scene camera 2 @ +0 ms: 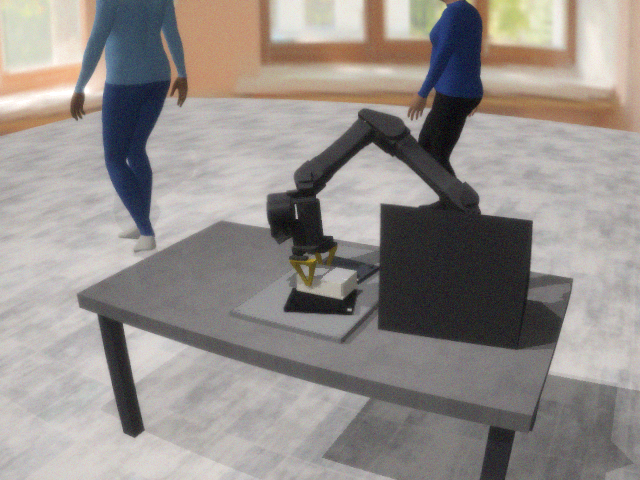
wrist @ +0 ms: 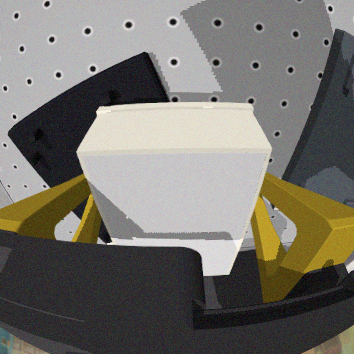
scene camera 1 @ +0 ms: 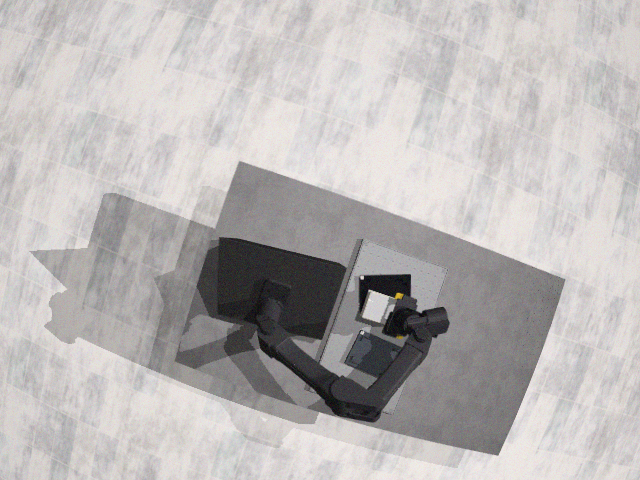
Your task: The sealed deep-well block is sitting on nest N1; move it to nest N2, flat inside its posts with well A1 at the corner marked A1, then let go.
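Pixels of known places: gripper, fingertip midpoint: (scene camera 2: 317, 279) (wrist: 174, 174) (scene camera 1: 392, 312); arm's base, link origin: (scene camera 2: 465, 251) (scene camera 1: 271, 303).
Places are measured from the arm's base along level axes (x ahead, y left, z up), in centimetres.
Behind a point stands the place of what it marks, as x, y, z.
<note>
The white sealed block (scene camera 1: 376, 305) {29.9, 7.7, -8.5} (scene camera 2: 330, 285) {30.1, 11.3, -9.7} (wrist: 175, 195) {36.7, 7.1, -8.5} is between the yellow fingers of my gripper (scene camera 1: 399, 316) {35.9, 7.1, -10.9} (scene camera 2: 318, 272) {35.9, 7.1, -10.9} (wrist: 174, 174) {35.9, 7.1, -10.9}, which is shut on it. The block looks roughly level and hangs low over the black nest (scene camera 1: 390, 282) {32.7, 15.6, -13.5} (scene camera 2: 310, 303) {33.6, 15.1, -13.5} (wrist: 90, 102) {39.5, 12.1, -13.5}, partly covering it, turned relative to the nest and shifted towards the other nest in scene camera 1. The slate-grey nest (scene camera 1: 368, 354) {33.7, -8.6, -13.6} (scene camera 2: 356, 265) {33.3, -11.3, -13.6} (wrist: 325, 130) {37.4, -4.0, -13.5} holds no block. Each nest has a small white corner mark in scene camera 1. The nest labels and well A1 are not readable.
Both nests are on a light grey perforated board (scene camera 1: 426, 266) {42.7, 24.0, -14.7} (scene camera 2: 248, 308) {47.0, 22.1, -14.7} (wrist: 195, 45) {42.3, 5.7, -14.7} on the grey table (scene camera 1: 480, 330) {69.2, 9.2, -16.0} (scene camera 2: 170, 289) {74.0, 20.3, -16.0}. A tall black panel (scene camera 1: 279, 263) {-0.8, 12.0, 11.4} (scene camera 2: 454, 279) {-1.5, 14.9, -1.0} stands beside the board, near the arm's base. Two people stand beyond the table in scene camera 2.
</note>
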